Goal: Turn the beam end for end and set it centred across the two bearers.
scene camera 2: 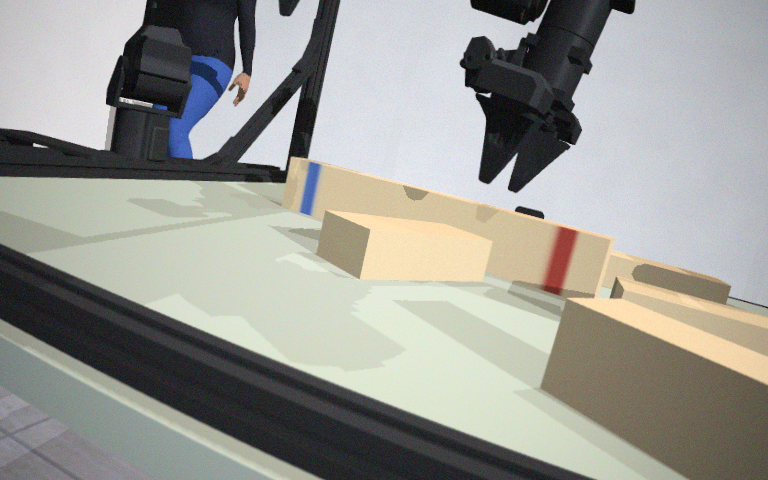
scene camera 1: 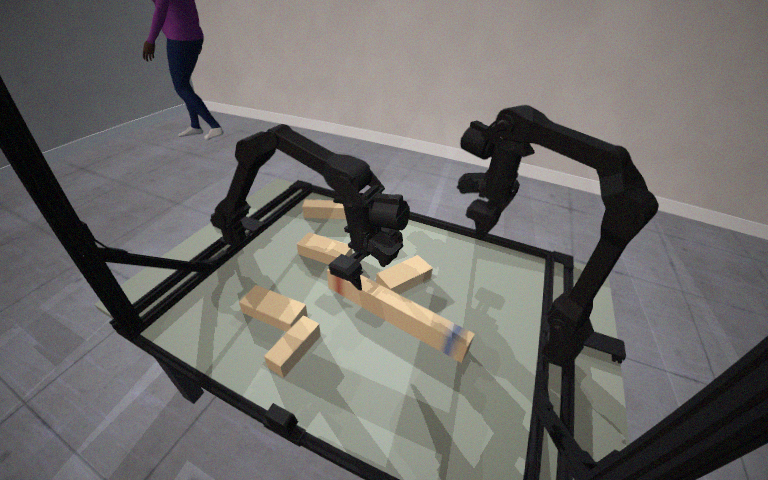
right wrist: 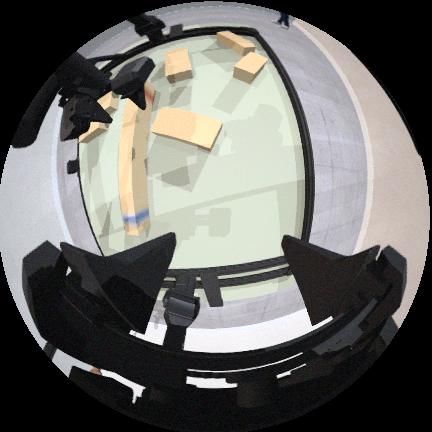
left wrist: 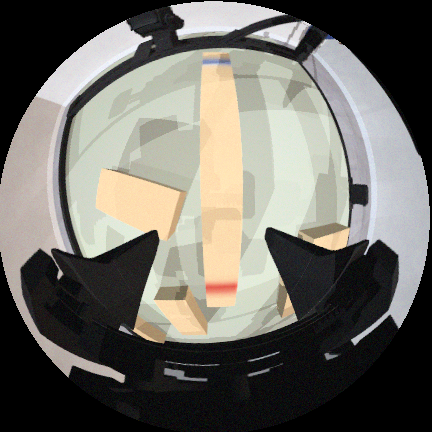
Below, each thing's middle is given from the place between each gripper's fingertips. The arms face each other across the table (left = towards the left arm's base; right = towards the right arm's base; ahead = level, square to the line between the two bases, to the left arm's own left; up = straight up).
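Labels:
My left hand is 5 cm above the long wooden beam (scene camera 2: 566, 261), 2 cm past it and 7 cm to the left of it.
Measured from my right hand, the beam is 160 mm below, 180 mm behind and 150 mm to the left.

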